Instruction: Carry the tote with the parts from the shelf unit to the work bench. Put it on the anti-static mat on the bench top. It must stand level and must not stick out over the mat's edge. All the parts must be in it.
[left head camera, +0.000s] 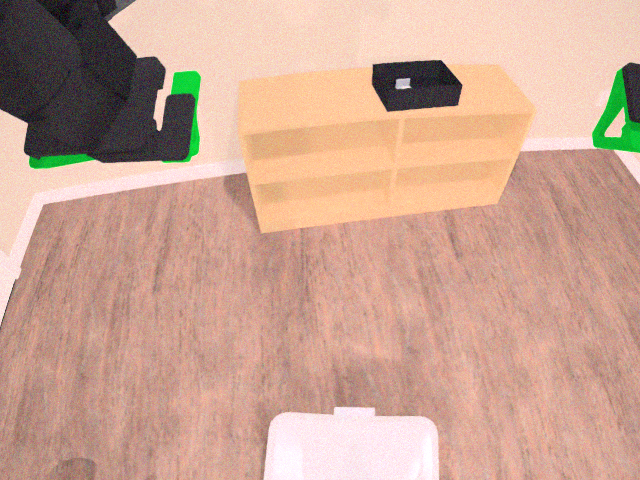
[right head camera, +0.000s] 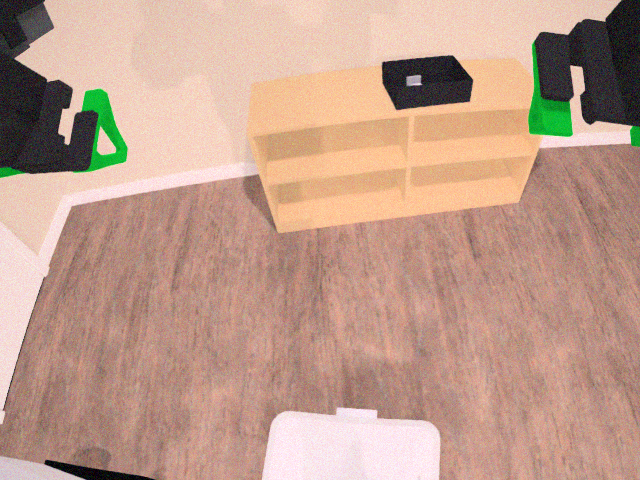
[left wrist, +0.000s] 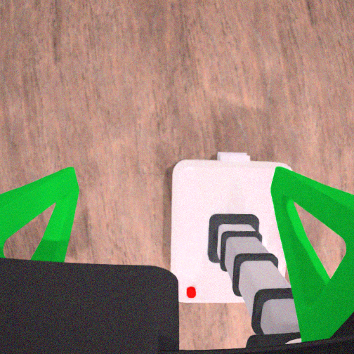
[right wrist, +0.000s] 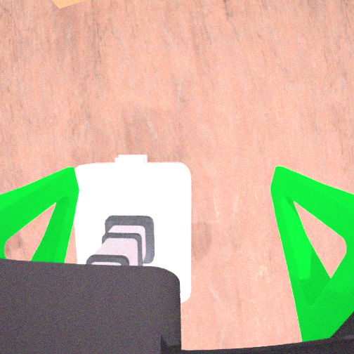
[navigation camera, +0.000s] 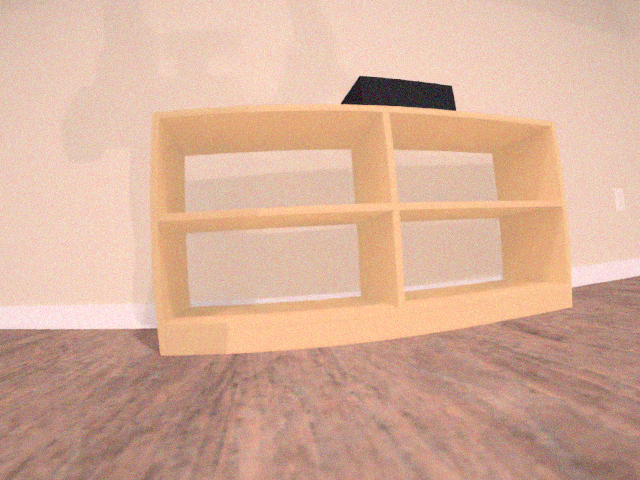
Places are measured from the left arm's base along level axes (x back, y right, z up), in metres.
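Pixels of known places: left gripper, fingertip midpoint: (left head camera: 147, 148) (right head camera: 88, 158); right gripper, fingertip midpoint: (left head camera: 634, 146) (right head camera: 583, 131).
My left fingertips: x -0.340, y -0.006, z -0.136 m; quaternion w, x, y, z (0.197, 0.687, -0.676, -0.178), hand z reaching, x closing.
Note:
For each thing: its middle in the pictures, then the offset to it from my left fingertips. Level surfaces: height alone.
- black tote, body centre: (navigation camera: 397, 107) (right head camera: 426, 81) (left head camera: 415, 84) dz -0.614, dx -1.111, dy +0.442 m
- small light-coloured part, body centre: (right head camera: 414, 81) (left head camera: 403, 84) dz -0.641, dx -1.148, dy +0.400 m
- wooden floor, its level: dz -1.274 m
The black tote (left head camera: 424, 97) (right head camera: 434, 95) (navigation camera: 405, 94) stands on top of the wooden shelf unit (left head camera: 310, 103) (right head camera: 320, 103) (navigation camera: 390, 165), right of its middle. A small light-coloured part (left head camera: 402, 83) (right head camera: 413, 80) shows inside it; the near wall hides some of the inside. My left gripper (left wrist: 174, 177) is open and empty, at the left in the head views, away from the tote. My right gripper (right wrist: 174, 177) is open and empty, at the right in the head views, apart from the tote. The work bench and the mat do not show.
The shelf unit stands close to the beige wall (navigation camera: 67, 217), across a stretch of wooden floor (left head camera: 310, 310) (right head camera: 320, 310) (navigation camera: 320, 413). My white base (left head camera: 351, 444) (right head camera: 351, 444) (left wrist: 200, 190) (right wrist: 150, 190) shows at the bottom of the head views. A white door (right head camera: 15, 310) is at the far left in the right head view.

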